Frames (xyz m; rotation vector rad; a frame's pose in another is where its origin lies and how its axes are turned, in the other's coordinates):
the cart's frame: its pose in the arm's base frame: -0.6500 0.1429 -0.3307 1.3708 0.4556 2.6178
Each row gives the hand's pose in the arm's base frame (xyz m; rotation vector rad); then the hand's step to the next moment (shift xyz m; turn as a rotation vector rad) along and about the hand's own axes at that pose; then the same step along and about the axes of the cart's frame.
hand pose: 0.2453 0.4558 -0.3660 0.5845 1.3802 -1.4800
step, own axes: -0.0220 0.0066 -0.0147 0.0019 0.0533 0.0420
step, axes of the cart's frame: 0.0096 -0.0164 0.0196 -0.0540 0.0256 0.0321
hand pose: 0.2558 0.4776 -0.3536 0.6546 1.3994 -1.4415
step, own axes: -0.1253 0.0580 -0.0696 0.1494 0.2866 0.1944
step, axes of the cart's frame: 0.0404 -0.0775 0.1275 -0.3593 0.1017 0.0531
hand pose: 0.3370 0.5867 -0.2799 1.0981 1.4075 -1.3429
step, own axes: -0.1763 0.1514 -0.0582 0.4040 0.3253 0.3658
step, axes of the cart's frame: 0.0176 -0.0061 0.2388 -0.5975 0.1680 -0.1328
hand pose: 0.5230 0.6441 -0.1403 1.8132 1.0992 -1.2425
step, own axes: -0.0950 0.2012 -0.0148 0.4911 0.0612 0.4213
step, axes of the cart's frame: -0.0397 0.1285 0.1779 -0.5261 0.0462 -0.3788
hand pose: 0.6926 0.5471 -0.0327 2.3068 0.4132 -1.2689
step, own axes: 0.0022 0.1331 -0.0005 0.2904 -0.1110 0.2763
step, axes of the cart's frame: -0.0417 0.1168 0.0484 -0.2699 -0.0934 -0.3023
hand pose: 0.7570 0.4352 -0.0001 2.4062 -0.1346 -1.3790
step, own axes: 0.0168 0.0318 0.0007 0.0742 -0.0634 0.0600
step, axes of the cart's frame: -0.0177 0.0313 0.0010 -0.0685 -0.0597 -0.0698
